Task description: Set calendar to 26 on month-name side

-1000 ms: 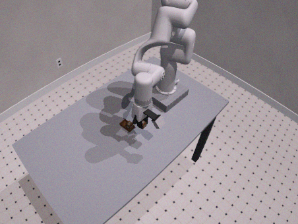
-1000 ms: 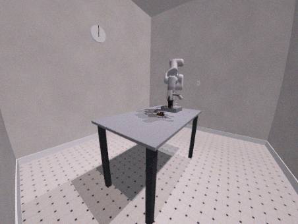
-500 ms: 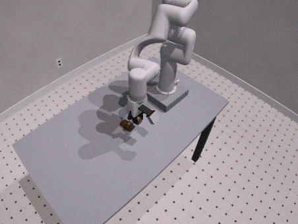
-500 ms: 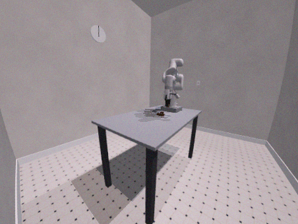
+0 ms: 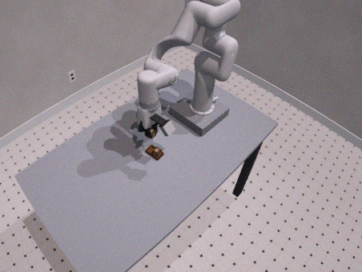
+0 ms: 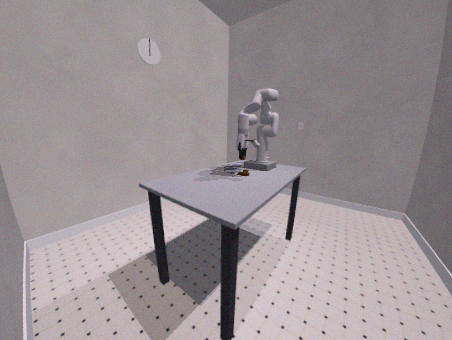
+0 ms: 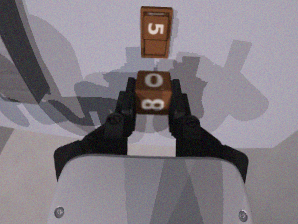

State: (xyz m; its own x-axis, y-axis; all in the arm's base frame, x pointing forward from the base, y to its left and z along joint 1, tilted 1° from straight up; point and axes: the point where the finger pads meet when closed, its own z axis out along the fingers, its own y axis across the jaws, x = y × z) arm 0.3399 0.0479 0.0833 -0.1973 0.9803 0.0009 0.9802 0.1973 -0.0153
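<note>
Right now my hand is 2 cm above the brown cube. Round my hand: brown wooden tray (13 cm below, 1 cm to the left).
</note>
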